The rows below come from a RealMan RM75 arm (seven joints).
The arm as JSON. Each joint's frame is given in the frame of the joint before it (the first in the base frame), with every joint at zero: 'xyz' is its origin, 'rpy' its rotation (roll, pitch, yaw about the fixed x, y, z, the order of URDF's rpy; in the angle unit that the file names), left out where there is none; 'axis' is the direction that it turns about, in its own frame. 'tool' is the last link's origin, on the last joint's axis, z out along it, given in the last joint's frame.
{
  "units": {
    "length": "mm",
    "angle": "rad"
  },
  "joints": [
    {
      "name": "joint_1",
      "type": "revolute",
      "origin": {
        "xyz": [
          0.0,
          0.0,
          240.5
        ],
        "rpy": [
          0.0,
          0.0,
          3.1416
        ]
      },
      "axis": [
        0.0,
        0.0,
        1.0
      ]
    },
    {
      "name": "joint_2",
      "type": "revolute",
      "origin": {
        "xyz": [
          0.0,
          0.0,
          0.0
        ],
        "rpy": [
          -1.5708,
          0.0,
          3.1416
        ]
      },
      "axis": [
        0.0,
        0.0,
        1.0
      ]
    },
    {
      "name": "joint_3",
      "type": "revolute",
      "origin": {
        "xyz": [
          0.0,
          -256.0,
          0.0
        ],
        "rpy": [
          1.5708,
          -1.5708,
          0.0
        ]
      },
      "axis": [
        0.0,
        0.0,
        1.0
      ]
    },
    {
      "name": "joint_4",
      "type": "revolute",
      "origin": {
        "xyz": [
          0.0,
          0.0,
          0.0
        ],
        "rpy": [
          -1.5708,
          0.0,
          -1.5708
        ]
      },
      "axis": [
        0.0,
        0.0,
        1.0
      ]
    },
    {
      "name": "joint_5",
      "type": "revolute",
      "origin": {
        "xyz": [
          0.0,
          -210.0,
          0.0
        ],
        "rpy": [
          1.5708,
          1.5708,
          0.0
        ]
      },
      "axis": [
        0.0,
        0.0,
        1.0
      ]
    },
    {
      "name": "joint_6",
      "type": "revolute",
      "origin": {
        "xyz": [
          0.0,
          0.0,
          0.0
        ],
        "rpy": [
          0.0,
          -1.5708,
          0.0
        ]
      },
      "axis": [
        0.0,
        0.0,
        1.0
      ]
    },
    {
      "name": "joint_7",
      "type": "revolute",
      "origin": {
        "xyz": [
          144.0,
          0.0,
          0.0
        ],
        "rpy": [
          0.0,
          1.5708,
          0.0
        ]
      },
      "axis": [
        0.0,
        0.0,
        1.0
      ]
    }
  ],
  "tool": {
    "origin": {
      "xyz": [
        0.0,
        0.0,
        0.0
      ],
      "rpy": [
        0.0,
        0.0,
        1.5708
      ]
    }
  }
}
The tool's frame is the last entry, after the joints.
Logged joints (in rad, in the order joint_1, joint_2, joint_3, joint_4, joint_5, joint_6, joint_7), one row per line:
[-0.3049, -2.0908, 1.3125, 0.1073, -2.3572, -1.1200, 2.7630]
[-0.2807, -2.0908, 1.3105, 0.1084, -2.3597, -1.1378, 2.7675]
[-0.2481, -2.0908, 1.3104, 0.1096, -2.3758, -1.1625, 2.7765]
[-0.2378, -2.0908, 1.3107, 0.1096, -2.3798, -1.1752, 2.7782]
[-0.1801, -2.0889, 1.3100, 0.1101, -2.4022, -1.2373, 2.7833]
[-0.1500, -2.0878, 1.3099, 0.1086, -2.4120, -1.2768, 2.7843]
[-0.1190, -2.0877, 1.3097, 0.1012, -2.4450, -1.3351, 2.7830]
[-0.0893, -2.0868, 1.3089, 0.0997, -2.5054, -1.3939, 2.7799]
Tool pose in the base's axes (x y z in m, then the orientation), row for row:
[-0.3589, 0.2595, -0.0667, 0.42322, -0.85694, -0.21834, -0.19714]
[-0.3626, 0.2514, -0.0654, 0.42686, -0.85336, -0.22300, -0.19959]
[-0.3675, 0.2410, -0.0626, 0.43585, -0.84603, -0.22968, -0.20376]
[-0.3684, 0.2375, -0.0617, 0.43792, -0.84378, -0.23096, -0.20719]
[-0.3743, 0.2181, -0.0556, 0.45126, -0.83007, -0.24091, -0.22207]
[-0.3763, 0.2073, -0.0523, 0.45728, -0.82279, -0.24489, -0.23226]
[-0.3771, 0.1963, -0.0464, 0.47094, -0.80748, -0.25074, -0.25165]
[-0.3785, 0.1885, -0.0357, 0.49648, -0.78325, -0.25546, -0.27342]
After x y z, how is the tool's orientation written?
As a quaternion, w x y z.
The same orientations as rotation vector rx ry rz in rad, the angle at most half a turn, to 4 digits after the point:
[-2.1447, -0.5465, -0.4934]
[-2.1322, -0.5572, -0.4987]
[-2.1053, -0.5715, -0.5070]
[-2.0977, -0.5742, -0.5151]
[-2.0512, -0.5953, -0.5488]
[-2.0278, -0.6035, -0.5724]
[-1.9779, -0.6142, -0.6164]
[-1.8971, -0.6188, -0.6623]

